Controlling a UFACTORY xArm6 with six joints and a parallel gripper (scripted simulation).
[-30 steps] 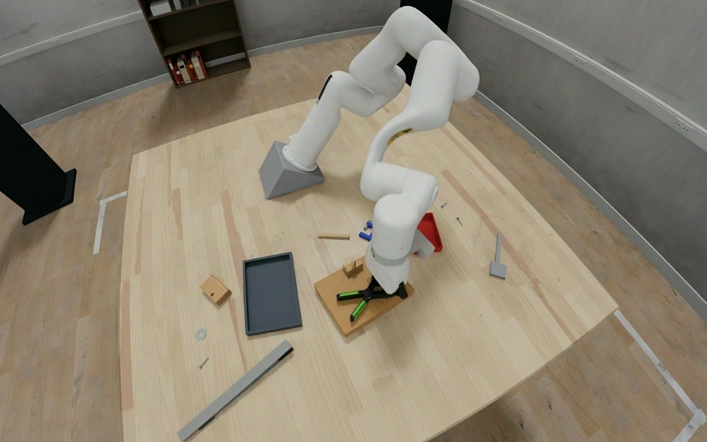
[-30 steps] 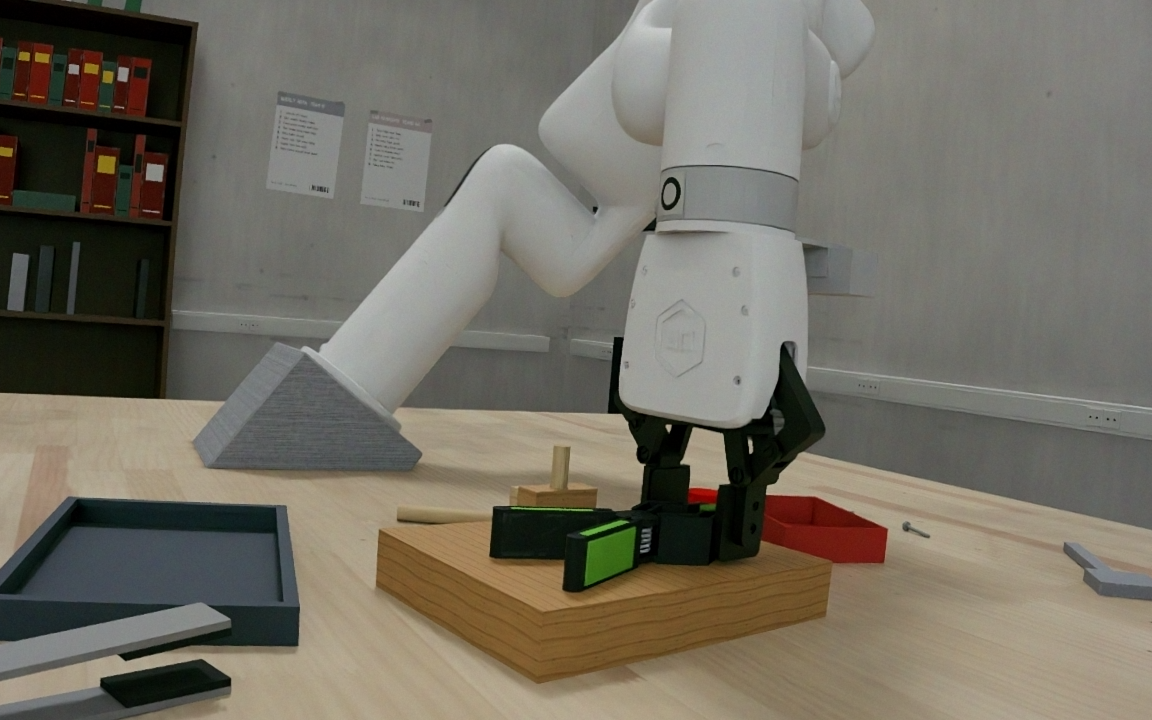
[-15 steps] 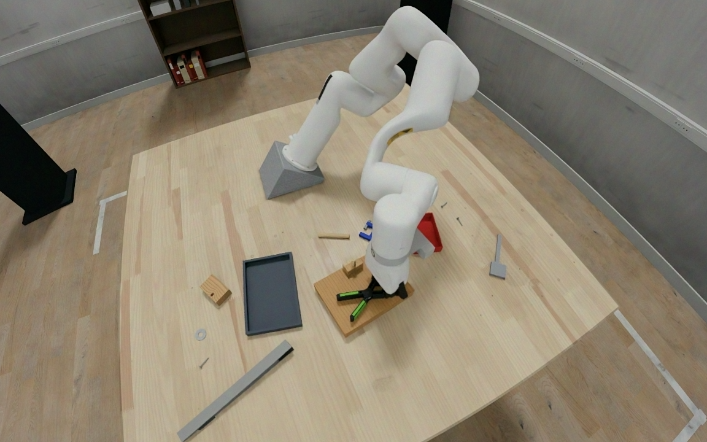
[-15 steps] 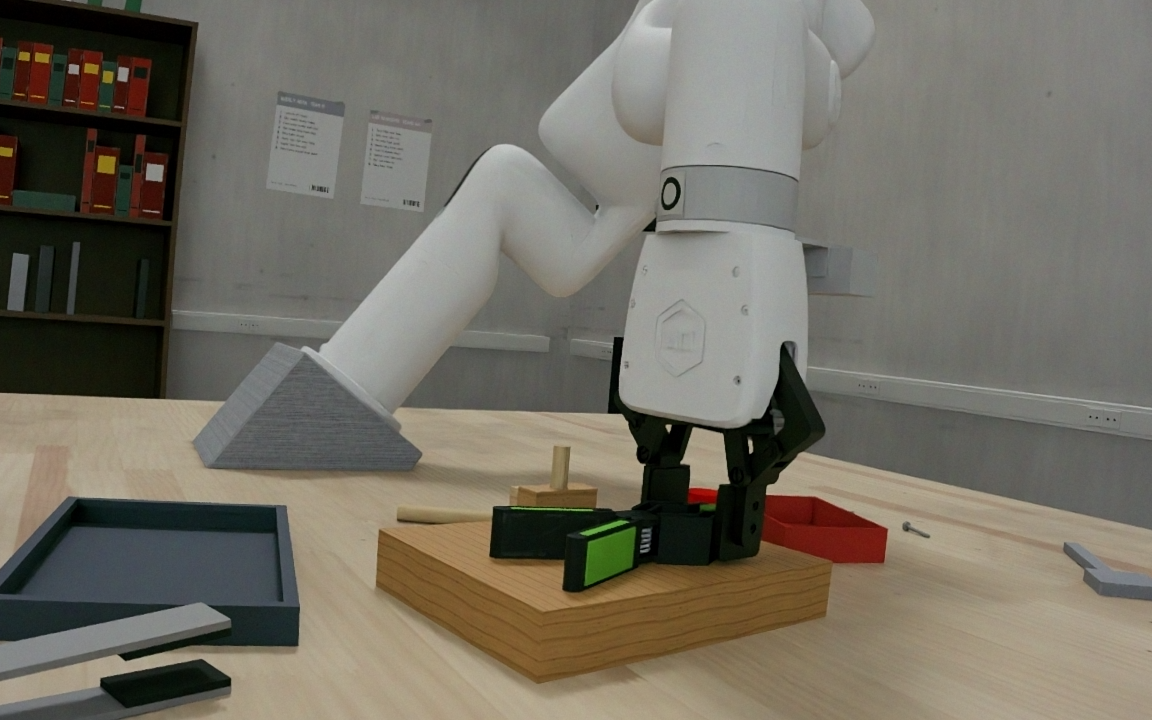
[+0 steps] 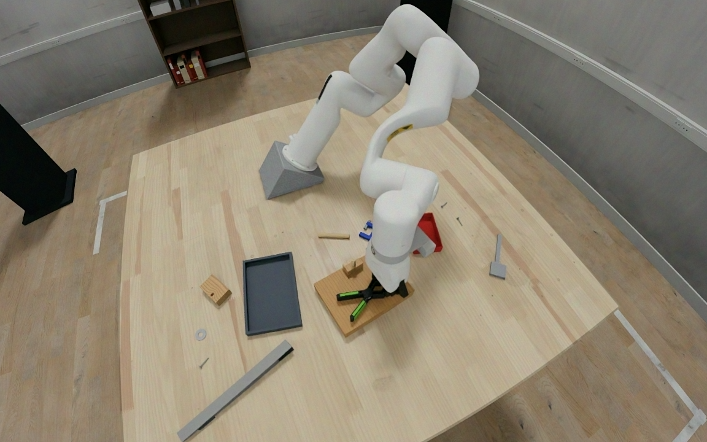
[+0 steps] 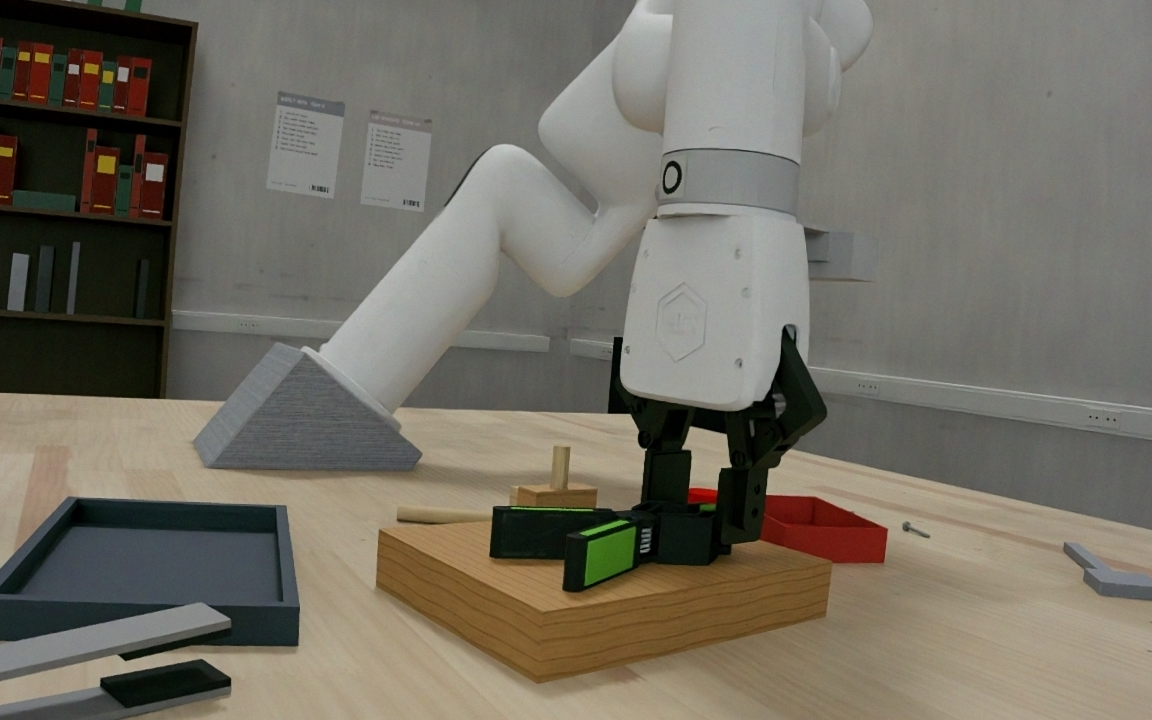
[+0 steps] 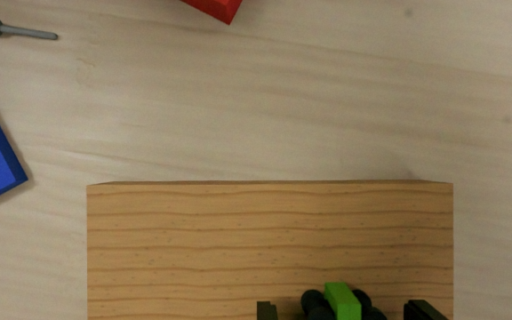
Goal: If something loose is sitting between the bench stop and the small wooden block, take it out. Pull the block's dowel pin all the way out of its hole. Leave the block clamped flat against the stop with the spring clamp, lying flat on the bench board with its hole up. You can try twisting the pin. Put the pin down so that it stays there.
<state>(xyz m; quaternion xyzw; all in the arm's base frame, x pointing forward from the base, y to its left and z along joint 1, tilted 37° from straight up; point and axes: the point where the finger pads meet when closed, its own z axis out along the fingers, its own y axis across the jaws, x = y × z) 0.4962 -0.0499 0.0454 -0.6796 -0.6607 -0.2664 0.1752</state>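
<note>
Now: hand 4 cm to the left of the bench board, 4 cm above it and 3 cm past it. The rest, counted from my hand: dowel pin (8 cm behind, 4 cm to the right); blue l-shaped piece (17 cm behind, 7 cm to the left, 6 cm below); small wooden block (8 cm behind, 4 cm to the right, 2 cm below).
</note>
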